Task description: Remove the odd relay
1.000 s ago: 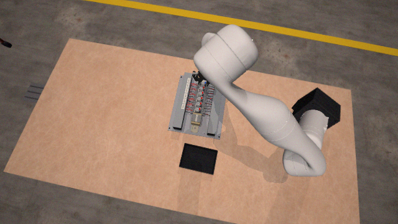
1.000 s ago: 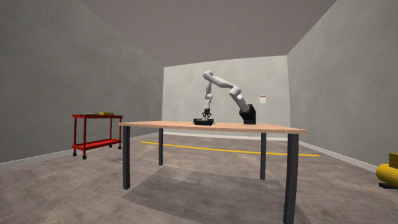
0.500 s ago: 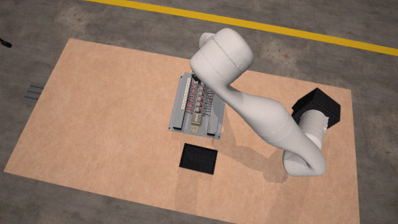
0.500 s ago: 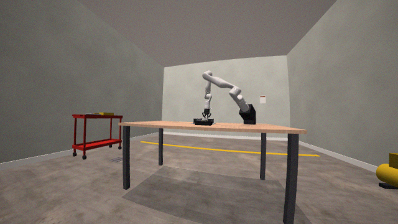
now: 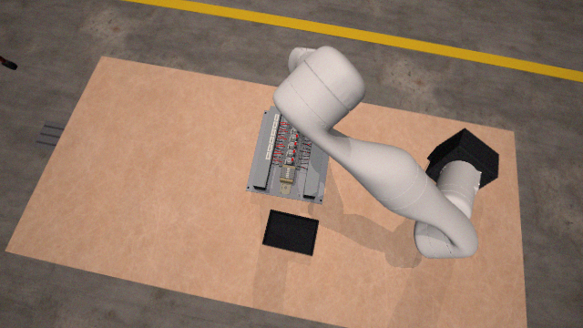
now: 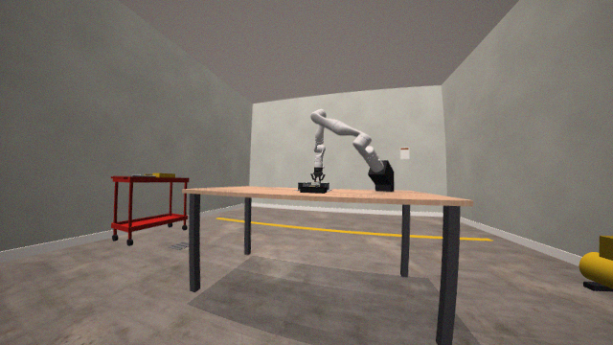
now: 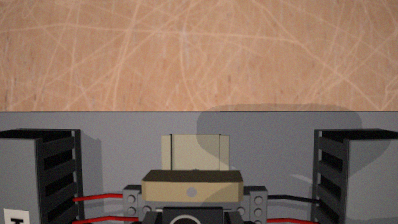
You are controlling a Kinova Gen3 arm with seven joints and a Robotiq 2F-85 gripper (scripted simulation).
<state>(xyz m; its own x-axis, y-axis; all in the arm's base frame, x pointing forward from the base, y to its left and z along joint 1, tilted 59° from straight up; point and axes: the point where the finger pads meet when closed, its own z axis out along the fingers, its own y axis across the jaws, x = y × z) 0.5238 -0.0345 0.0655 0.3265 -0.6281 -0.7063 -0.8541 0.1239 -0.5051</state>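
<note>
My gripper is now 10 mm above the dark relay. Round my hand: grey relay panel (40 mm behind, 100 mm to the left, 30 mm below); black parts tray (170 mm behind, 340 mm to the left, 40 mm below).
</note>
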